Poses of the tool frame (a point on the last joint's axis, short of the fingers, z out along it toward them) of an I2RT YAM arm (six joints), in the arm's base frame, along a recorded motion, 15 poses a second.
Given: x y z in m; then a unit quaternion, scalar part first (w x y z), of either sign.
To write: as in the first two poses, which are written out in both.
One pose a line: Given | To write
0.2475 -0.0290 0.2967 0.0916 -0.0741 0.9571 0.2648 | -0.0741 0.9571 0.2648 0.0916 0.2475 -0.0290 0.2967
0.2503 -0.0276 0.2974 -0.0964 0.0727 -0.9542 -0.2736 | -0.0727 0.9542 0.2736 0.0964 0.2503 -0.0276 0.2974
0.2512 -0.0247 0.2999 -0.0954 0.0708 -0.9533 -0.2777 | -0.0708 0.9533 0.2777 0.0954 0.2512 -0.0247 0.2999
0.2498 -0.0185 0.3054 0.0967 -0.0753 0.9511 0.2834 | -0.0753 0.9511 0.2834 0.0967 0.2498 -0.0185 0.3054
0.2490 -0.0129 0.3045 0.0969 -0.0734 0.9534 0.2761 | -0.0734 0.9534 0.2761 0.0969 0.2490 -0.0129 0.3045
